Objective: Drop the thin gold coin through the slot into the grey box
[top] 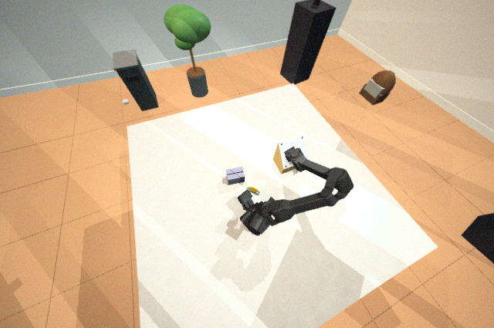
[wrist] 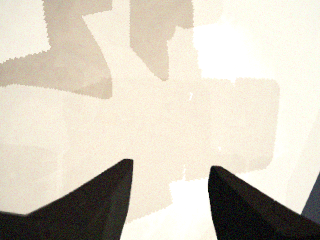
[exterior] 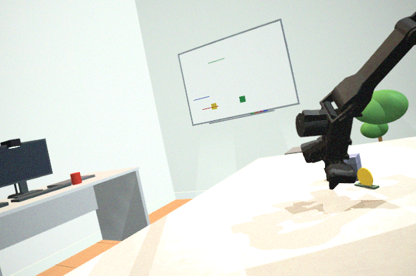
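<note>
Right now the gold coin is 100 mm behind my gripper tip, 80 mm to the right of it and 10 mm below it.
</note>
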